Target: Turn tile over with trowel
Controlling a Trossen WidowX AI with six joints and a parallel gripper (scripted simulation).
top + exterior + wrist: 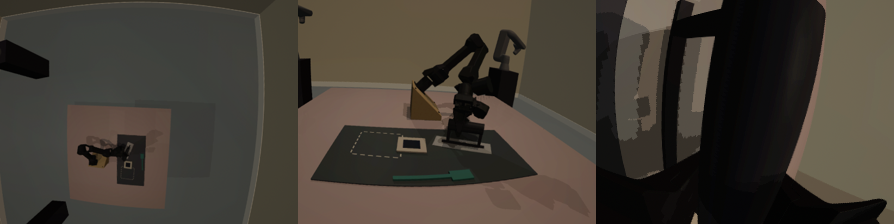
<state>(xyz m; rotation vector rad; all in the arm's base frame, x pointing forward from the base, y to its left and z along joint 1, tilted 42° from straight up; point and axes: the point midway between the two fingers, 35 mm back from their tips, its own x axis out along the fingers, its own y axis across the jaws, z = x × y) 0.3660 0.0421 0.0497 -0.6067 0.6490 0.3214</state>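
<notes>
The dark mat is 1 cm ahead of my gripper tip, 10 cm to the right of it and 7 cm below it. Also, from my gripper tip: tile (3 cm behind, 15 cm to the right, 4 cm below); green trowel (15 cm ahead, 10 cm to the right, 4 cm below).
</notes>
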